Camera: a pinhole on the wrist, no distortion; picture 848 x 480 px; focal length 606.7 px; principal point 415.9 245.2 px. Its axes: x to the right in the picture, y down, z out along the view. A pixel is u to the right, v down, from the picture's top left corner.
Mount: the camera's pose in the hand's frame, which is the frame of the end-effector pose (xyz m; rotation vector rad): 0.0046 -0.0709 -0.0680 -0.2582 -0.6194 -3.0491
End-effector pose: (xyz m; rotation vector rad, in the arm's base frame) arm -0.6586 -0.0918 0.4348 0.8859 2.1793 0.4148
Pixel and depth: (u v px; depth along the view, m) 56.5 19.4 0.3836
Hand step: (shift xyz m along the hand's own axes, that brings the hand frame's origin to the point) 0.2818 0.2067 0.1875
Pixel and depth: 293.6 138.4 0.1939
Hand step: 0.0719 0.0354 0.0884
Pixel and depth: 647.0 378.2 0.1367
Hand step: -0.0236 -0.0446 0.0762
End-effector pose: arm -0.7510 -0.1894 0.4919 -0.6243 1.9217 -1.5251
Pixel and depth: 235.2 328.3 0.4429
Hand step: 0.2077 0.0437 0.3356
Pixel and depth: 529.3 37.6 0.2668
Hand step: -0.0073 0.1177 0.1472
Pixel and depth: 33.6 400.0 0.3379
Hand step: 0.2723 -0.0218 0.2367
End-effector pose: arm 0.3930 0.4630 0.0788 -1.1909 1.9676 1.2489
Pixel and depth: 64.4 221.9 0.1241
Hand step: 0.0948 -0.0192 0.0309
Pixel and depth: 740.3 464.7 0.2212
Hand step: -0.0730 -0.0569 0.1832
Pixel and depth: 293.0 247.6 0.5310
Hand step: 0.1945 0.1323 0.3970
